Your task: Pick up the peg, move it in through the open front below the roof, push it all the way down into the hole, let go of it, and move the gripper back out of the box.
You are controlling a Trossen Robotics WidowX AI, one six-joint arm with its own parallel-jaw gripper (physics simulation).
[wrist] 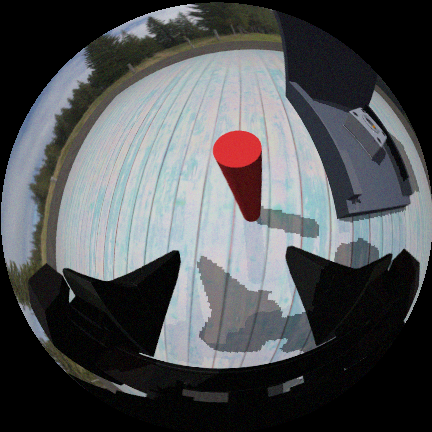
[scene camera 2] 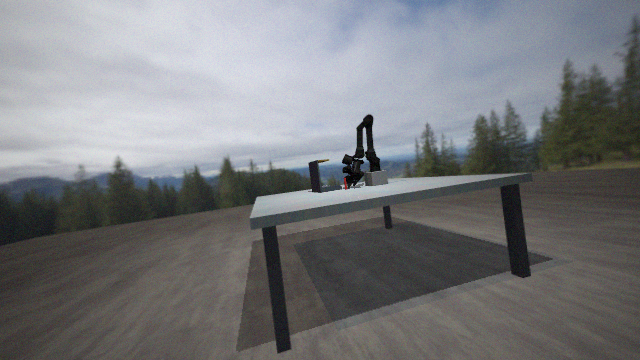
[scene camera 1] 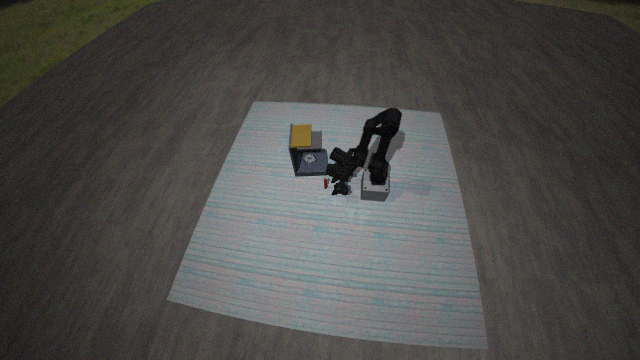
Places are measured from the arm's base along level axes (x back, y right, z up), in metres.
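Where they show: gripper, fingertip midpoint: (wrist: 234, 255) (scene camera 2: 351, 187) (scene camera 1: 332, 188); arm's base, link origin: (scene camera 2: 375, 171) (scene camera 1: 377, 179).
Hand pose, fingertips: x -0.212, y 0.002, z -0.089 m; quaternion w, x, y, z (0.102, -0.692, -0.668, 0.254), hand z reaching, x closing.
Things, the pixels of their top centre, and the offset from my fingertips. "*": a spot on its surface instead. Level surfaces: height alone.
- red peg, top centre: (wrist: 236, 146) (scene camera 1: 325, 179) (scene camera 2: 344, 177) dx -0.032, dy +0.012, dz +0.070 m
- dark box, top centre: (scene camera 1: 307, 134) (scene camera 2: 323, 160) dx -0.111, dy +0.164, dz +0.214 m
- yellow roof, surface spot: (scene camera 1: 301, 135) * dx -0.140, dy +0.160, dz +0.214 m
- pale block, top centre: (wrist: 371, 121) (scene camera 1: 309, 157) dx -0.119, dy +0.174, dz +0.031 m
- table, surface height: dz -0.010 m
The red peg (scene camera 1: 325, 183) (scene camera 2: 345, 183) (wrist: 247, 185) stands on the table beside the box, near its corner. My gripper (scene camera 1: 333, 181) (scene camera 2: 349, 184) (wrist: 234, 255) is open and low over the table. In the wrist view the peg stands ahead of the two fingertips, a little right of midway between them, with nothing between the fingers. The dark box (scene camera 1: 316, 169) (scene camera 2: 314, 177) (wrist: 372, 185) has a yellow roof (scene camera 1: 301, 135) (scene camera 2: 323, 161). A pale block (scene camera 1: 310, 158) (wrist: 364, 134) with the hole sits on the box floor.
The arm's grey base block (scene camera 1: 375, 192) (scene camera 2: 376, 178) stands on the table (scene camera 1: 325, 260) (scene camera 2: 380, 197) (wrist: 150, 175), on the other side of the gripper from the box. In the wrist view the box's dark wall rises at the upper right, and shadows fall on the table near the peg.
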